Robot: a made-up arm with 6 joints. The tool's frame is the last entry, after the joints.
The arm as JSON. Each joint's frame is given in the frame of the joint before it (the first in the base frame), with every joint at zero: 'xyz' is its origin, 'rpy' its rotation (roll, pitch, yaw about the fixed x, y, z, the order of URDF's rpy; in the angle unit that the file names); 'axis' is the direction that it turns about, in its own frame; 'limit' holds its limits. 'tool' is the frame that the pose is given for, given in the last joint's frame.
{
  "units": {
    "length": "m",
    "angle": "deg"
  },
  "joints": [
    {
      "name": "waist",
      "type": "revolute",
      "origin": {
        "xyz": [
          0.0,
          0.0,
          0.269
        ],
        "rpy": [
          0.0,
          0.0,
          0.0
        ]
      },
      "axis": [
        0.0,
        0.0,
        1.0
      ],
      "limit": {
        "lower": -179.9,
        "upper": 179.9
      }
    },
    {
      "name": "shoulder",
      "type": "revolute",
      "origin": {
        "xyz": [
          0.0,
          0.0,
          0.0
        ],
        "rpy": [
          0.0,
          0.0,
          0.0
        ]
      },
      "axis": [
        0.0,
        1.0,
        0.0
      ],
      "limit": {
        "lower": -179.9,
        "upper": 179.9
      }
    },
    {
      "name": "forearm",
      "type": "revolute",
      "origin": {
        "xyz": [
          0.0,
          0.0,
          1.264
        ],
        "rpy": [
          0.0,
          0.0,
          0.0
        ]
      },
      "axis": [
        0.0,
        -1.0,
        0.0
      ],
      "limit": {
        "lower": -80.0,
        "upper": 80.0
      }
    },
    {
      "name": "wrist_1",
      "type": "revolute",
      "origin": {
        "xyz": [
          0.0,
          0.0,
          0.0
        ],
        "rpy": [
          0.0,
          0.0,
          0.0
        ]
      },
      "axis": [
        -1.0,
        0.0,
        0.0
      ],
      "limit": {
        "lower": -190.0,
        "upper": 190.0
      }
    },
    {
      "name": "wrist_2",
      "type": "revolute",
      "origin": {
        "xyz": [
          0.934,
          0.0,
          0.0
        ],
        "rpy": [
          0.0,
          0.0,
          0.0
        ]
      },
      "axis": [
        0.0,
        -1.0,
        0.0
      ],
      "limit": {
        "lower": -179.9,
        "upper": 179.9
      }
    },
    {
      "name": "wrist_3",
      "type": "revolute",
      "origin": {
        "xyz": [
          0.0,
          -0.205,
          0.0
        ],
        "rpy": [
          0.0,
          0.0,
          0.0
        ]
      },
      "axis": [
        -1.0,
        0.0,
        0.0
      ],
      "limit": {
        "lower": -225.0,
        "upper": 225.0
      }
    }
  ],
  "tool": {
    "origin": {
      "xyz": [
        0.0,
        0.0,
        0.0
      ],
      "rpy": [
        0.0,
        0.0,
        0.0
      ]
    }
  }
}
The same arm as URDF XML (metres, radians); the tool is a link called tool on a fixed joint. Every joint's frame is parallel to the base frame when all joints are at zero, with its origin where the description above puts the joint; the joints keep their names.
<robot name="arm">
  <link name="base_link"/>
  <link name="link1"/>
  <link name="link2"/>
  <link name="link3"/>
  <link name="link4"/>
  <link name="link5"/>
  <link name="link6"/>
  <link name="tool"/>
  <joint name="waist" type="revolute">
    <parent link="base_link"/>
    <child link="link1"/>
    <origin xyz="0 0 0.269" rpy="0 0 0"/>
    <axis xyz="0 0 1"/>
    <limit lower="-3.1398" upper="3.1398"/>
  </joint>
  <joint name="shoulder" type="revolute">
    <parent link="link1"/>
    <child link="link2"/>
    <origin xyz="0 0 0" rpy="0 0 0"/>
    <axis xyz="0 1 0"/>
    <limit lower="-3.1398" upper="3.1398"/>
  </joint>
  <joint name="forearm" type="revolute">
    <parent link="link2"/>
    <child link="link3"/>
    <origin xyz="0 0 1.264" rpy="0 0 0"/>
    <axis xyz="0 -1 0"/>
    <limit lower="-1.3963" upper="1.3963"/>
  </joint>
  <joint name="wrist_1" type="revolute">
    <parent link="link3"/>
    <child link="link4"/>
    <origin xyz="0 0 0" rpy="0 0 0"/>
    <axis xyz="-1 0 0"/>
    <limit lower="-3.3161" upper="3.3161"/>
  </joint>
  <joint name="wrist_2" type="revolute">
    <parent link="link4"/>
    <child link="link5"/>
    <origin xyz="0.934 0 0" rpy="0 0 0"/>
    <axis xyz="0 -1 0"/>
    <limit lower="-3.1398" upper="3.1398"/>
  </joint>
  <joint name="wrist_3" type="revolute">
    <parent link="link5"/>
    <child link="link6"/>
    <origin xyz="0 -0.205 0" rpy="0 0 0"/>
    <axis xyz="-1 0 0"/>
    <limit lower="-3.927" upper="3.927"/>
  </joint>
  <joint name="tool_joint" type="fixed">
    <parent link="link6"/>
    <child link="tool"/>
    <origin xyz="0 0 0" rpy="0 0 0"/>
  </joint>
</robot>

